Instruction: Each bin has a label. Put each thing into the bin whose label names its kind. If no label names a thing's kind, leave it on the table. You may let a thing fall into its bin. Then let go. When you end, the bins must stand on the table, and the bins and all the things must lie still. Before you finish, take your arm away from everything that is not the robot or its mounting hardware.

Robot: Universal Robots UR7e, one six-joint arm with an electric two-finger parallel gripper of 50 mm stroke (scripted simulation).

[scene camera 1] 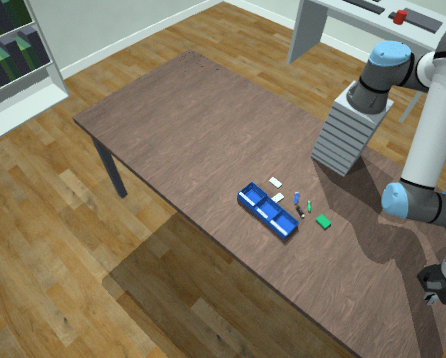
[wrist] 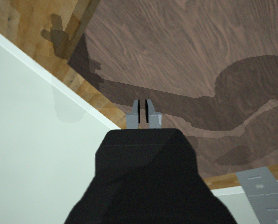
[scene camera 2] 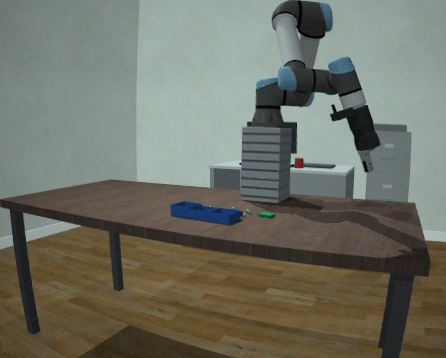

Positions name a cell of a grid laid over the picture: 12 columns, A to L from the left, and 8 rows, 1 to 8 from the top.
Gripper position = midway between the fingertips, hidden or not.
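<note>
The gripper appears in scene camera 2 at (scene camera 2: J4), and the wrist view has the gripper (wrist: G4) as well. A blue three-part bin (scene camera 1: G5) is part of the scene too, and the same blue three-part bin (scene camera 2: F5) can be seen again, while in the wrist view the bin is out of frame.
</note>
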